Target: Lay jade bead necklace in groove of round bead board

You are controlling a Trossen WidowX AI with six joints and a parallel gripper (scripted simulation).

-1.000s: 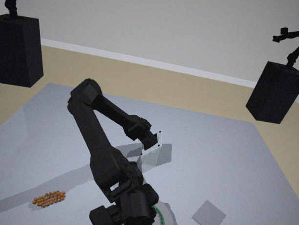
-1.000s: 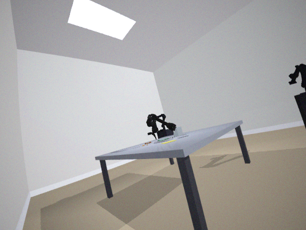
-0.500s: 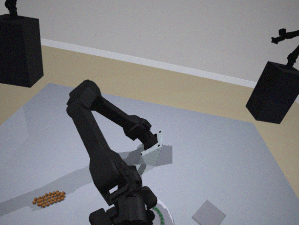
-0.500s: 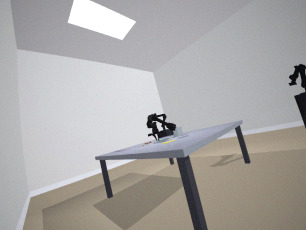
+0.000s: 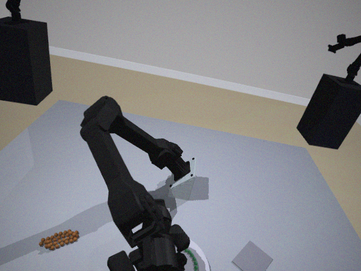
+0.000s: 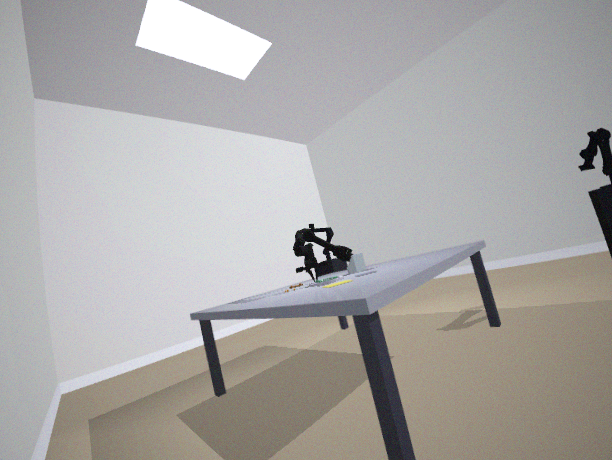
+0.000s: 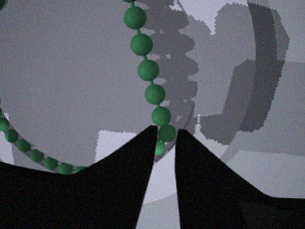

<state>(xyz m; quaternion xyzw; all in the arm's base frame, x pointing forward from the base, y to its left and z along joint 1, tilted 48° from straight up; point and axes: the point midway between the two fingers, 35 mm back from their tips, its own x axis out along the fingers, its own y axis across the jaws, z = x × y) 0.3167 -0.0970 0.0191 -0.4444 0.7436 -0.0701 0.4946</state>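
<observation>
The round bead board lies 20 mm behind my gripper tip, 60 mm to the left of it and 10 mm below it. Also, from my gripper tip: yellow strip: 180 mm ahead, 280 mm to the left, 10 mm below; flat grey square: 60 mm behind, 290 mm to the left, 10 mm below.
</observation>
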